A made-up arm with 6 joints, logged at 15 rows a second.
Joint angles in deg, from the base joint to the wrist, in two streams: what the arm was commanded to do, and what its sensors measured. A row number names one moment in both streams.
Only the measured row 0 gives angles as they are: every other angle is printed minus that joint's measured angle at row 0.
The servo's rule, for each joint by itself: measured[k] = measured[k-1] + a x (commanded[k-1-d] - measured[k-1]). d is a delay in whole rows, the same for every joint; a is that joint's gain. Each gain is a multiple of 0.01, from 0.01 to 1. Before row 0 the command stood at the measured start. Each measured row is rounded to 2 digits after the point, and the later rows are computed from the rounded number. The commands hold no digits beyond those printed.
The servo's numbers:
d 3
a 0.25 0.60 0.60 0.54 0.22 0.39
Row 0, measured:
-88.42 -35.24 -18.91 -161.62 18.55 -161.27
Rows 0 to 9, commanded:
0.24 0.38 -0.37 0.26 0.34 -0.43
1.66 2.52 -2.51 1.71 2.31 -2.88
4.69 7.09 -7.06 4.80 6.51 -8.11
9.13 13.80 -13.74 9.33 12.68 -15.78
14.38 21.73 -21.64 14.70 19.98 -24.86
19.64 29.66 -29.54 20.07 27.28 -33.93
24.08 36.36 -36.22 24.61 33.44 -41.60
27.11 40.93 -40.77 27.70 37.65 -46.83
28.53 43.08 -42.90 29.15 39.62 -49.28
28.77 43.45 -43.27 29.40 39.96 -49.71
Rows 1 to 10, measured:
0.00 0.00 0.00 0.00 0.00 0.00
0.00 0.00 0.00 0.00 0.00 0.00
0.00 0.00 0.00 0.00 0.00 0.00
0.06 0.23 -0.22 0.14 0.07 -0.17
0.46 1.60 -1.59 0.99 0.56 -1.23
1.52 4.89 -4.87 3.05 1.87 -3.91
3.42 10.24 -10.19 6.44 4.25 -8.54
6.16 17.13 -17.06 10.90 7.71 -14.90
9.53 24.65 -24.55 15.85 12.02 -22.32
13.17 31.68 -31.55 20.58 16.73 -29.84

